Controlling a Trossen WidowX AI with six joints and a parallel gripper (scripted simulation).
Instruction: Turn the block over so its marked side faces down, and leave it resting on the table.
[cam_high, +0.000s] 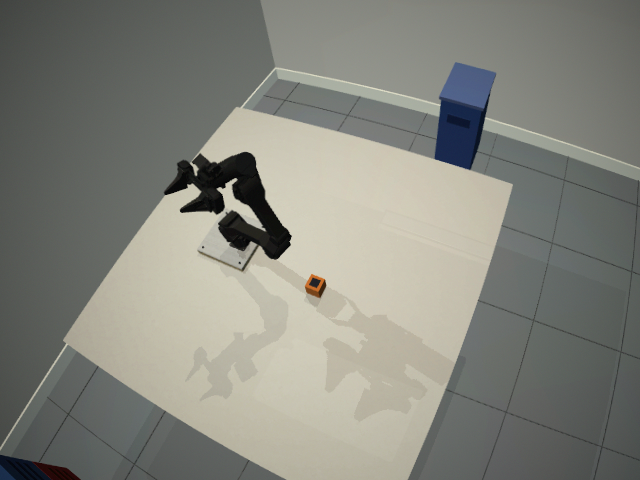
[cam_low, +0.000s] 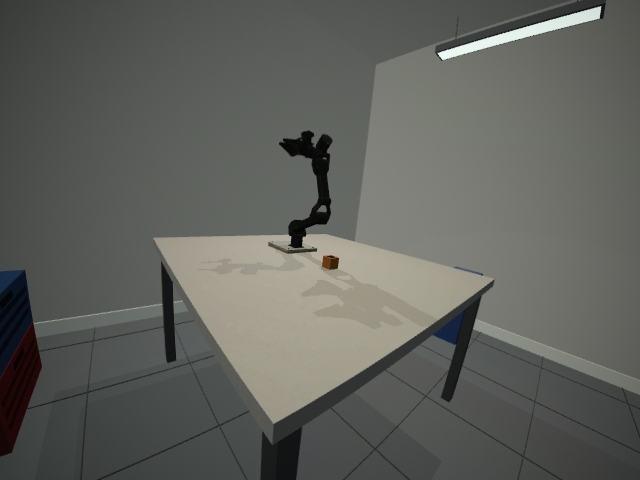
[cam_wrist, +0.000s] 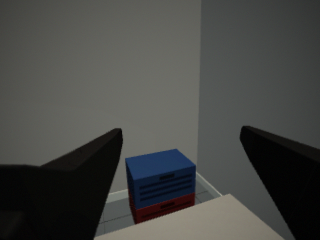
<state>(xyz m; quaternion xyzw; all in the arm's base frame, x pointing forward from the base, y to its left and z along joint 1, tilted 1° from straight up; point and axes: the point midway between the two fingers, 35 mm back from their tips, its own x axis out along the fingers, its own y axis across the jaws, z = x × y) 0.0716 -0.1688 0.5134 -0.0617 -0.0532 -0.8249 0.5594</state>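
My gripper tip is now 27 cm short of the orange block, 14 cm to the right of it and 50 cm above it.
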